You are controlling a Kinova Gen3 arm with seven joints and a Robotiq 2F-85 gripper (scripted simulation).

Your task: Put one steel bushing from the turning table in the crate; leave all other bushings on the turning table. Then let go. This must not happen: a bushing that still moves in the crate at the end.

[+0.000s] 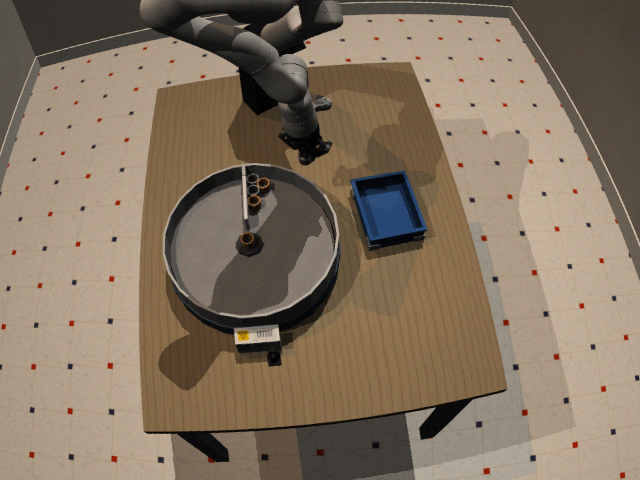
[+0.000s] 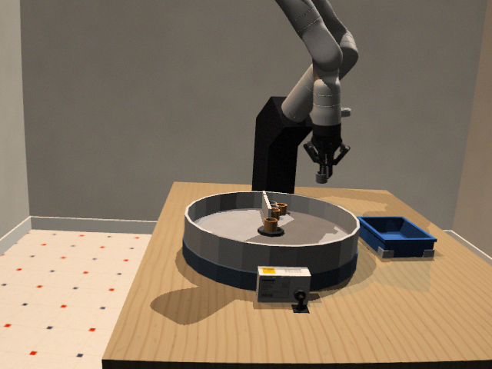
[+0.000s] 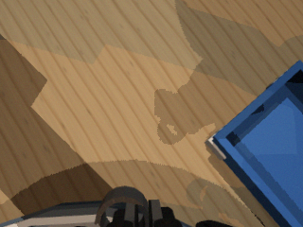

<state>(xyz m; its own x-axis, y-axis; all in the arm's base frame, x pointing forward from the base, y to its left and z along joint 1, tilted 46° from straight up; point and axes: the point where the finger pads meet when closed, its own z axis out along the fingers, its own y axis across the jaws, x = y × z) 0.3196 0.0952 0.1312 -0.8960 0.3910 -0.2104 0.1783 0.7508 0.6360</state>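
Now: hand 20 cm to the right of the blue crate, 16 cm above it and 1 cm short of it. The rest, counted from my hand: turning table (19 cm ahead, 13 cm below, 11 cm to the right).
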